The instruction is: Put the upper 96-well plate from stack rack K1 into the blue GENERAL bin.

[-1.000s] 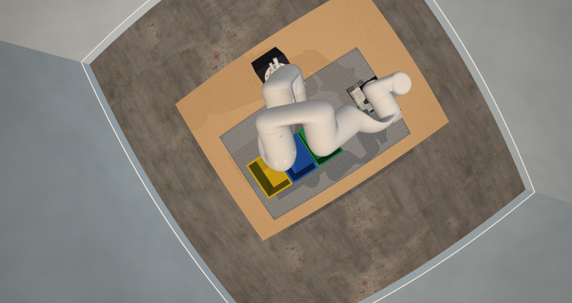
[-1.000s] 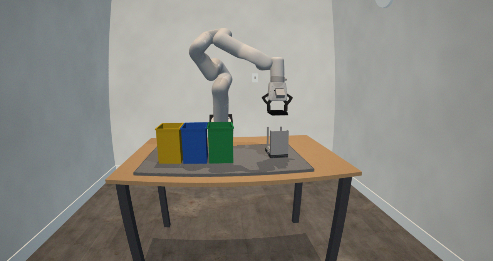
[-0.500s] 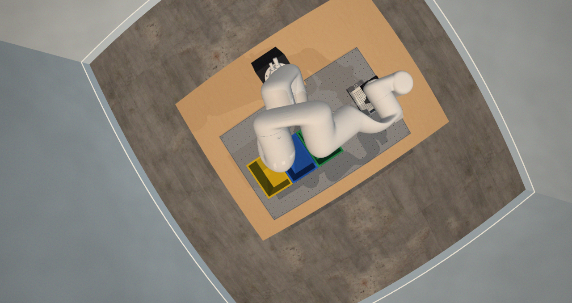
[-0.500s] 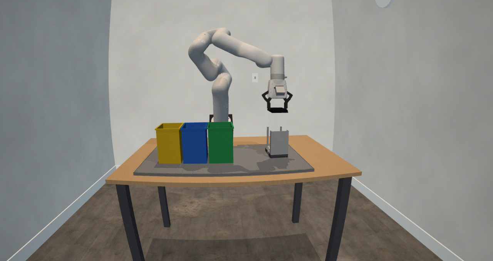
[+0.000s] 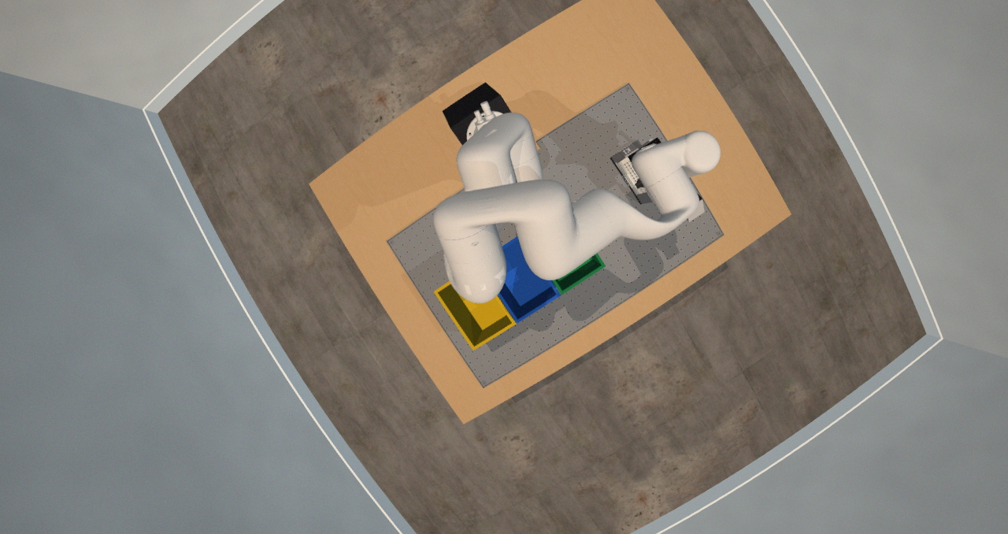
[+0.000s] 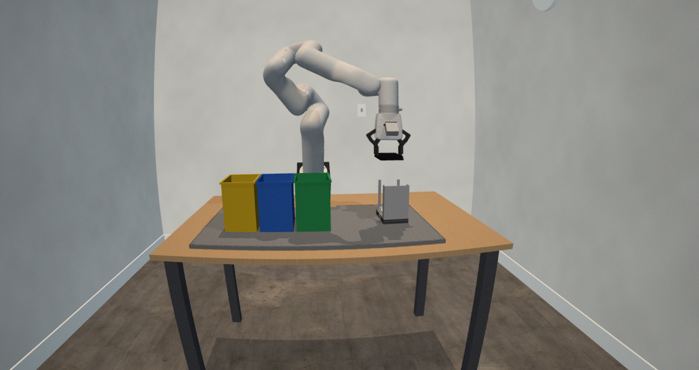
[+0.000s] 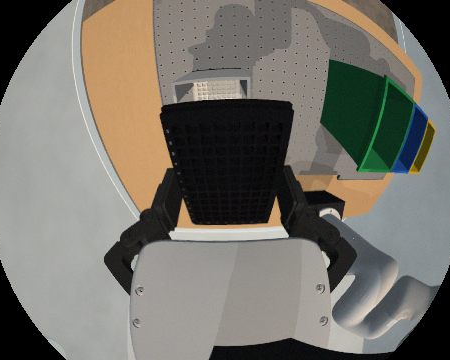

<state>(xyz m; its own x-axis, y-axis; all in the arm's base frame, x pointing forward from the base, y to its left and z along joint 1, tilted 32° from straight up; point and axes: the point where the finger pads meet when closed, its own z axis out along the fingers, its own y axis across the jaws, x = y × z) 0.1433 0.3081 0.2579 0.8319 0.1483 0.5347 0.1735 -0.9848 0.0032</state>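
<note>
Now: the blue bin 120 mm ahead of my hand, 400 mm to the right of it and 170 mm below it. Also, from my hand: black 96-well plate 10 mm below; white plate 10 mm behind, 20 mm to the left, 230 mm below; green bin 100 mm ahead, 270 mm to the right, 170 mm below.
</note>
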